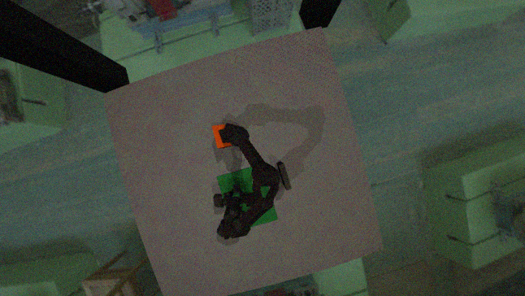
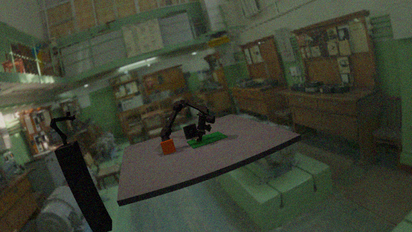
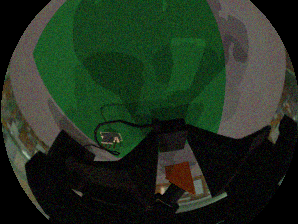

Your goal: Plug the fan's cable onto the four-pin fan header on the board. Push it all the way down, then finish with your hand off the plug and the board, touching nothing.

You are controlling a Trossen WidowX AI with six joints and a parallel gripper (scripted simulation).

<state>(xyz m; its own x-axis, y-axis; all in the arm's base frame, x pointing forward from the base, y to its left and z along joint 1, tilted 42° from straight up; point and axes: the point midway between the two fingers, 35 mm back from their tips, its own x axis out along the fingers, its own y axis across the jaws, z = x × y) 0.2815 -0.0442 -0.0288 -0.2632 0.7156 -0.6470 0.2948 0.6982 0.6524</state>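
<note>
Right now my gripper tip is 6 cm short of the green board, 4 cm above it and 3 cm to the right of it. Round my gripper tip: dark fan plug 1 cm behind; then dark fan 24 cm to the left, 3 cm above.
</note>
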